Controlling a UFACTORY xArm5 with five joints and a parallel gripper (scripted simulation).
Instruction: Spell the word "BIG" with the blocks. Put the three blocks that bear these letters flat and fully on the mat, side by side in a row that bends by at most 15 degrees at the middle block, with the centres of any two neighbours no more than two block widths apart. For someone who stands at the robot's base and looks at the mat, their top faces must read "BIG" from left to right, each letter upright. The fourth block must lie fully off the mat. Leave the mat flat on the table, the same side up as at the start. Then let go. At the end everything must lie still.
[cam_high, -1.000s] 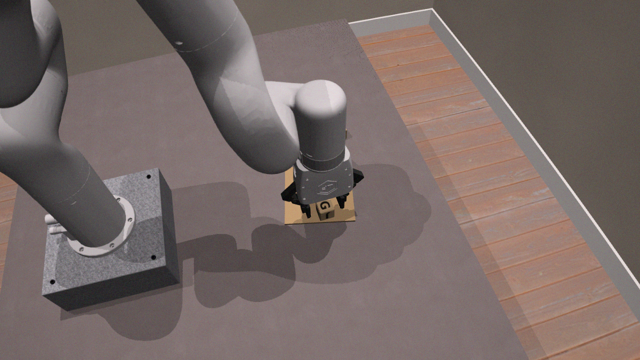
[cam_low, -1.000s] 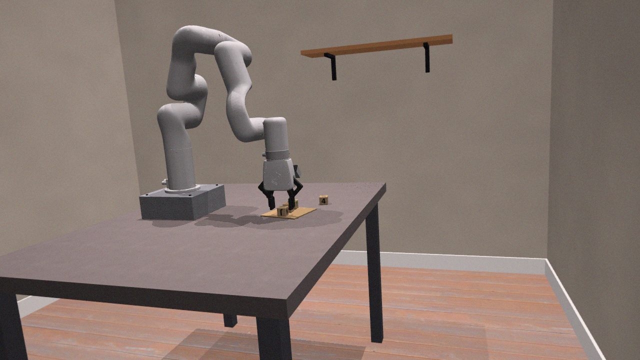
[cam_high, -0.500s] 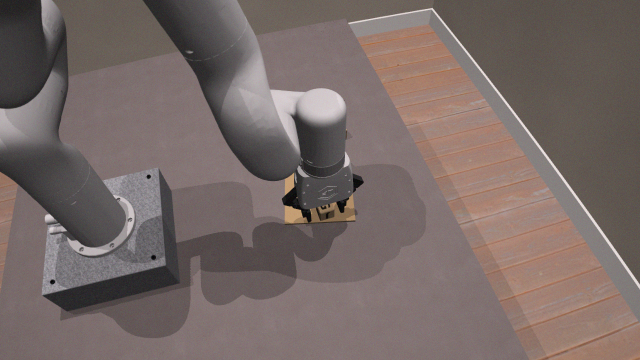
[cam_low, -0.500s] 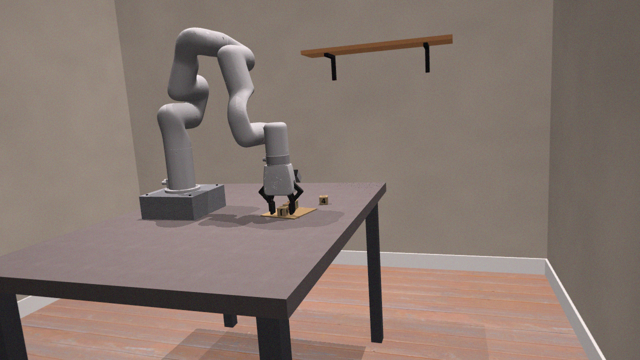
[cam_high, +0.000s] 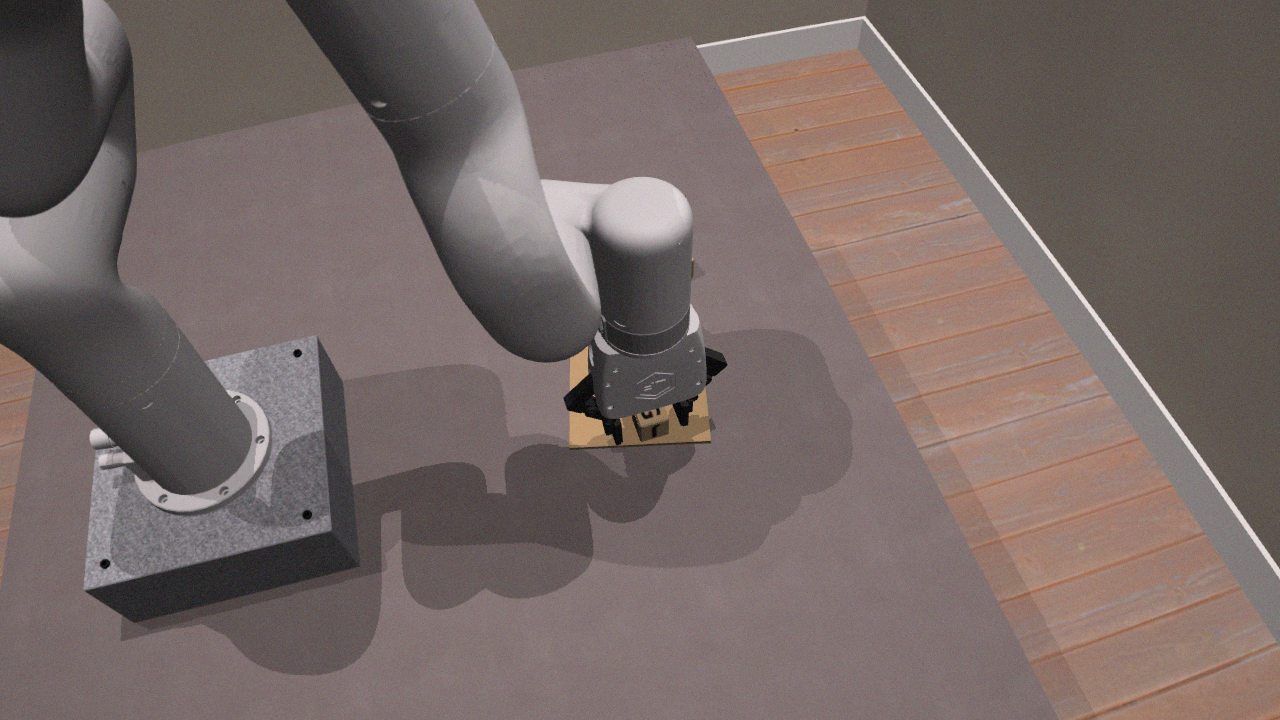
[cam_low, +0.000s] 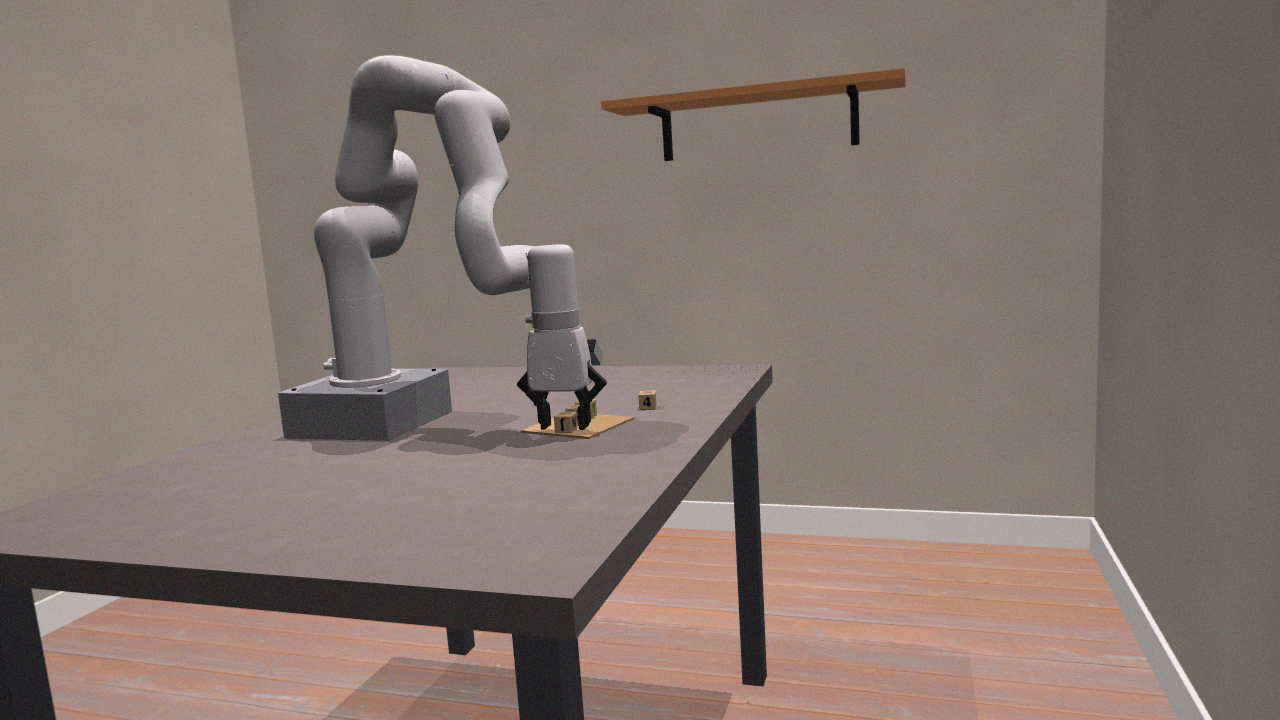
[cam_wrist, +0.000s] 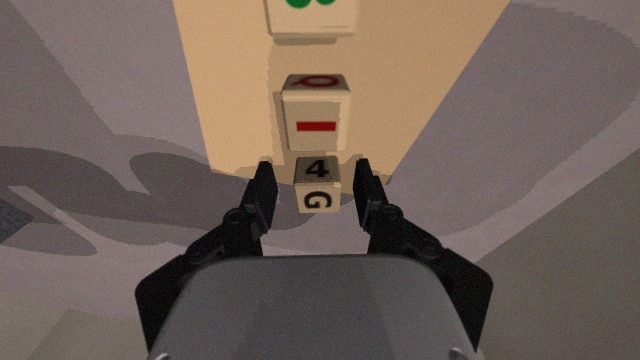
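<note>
My gripper is now 10 mm above the G block. Round my hand: tan mat 50 mm to the left, 20 mm below; B block 10 mm behind, 100 mm to the left, 10 mm below.
</note>
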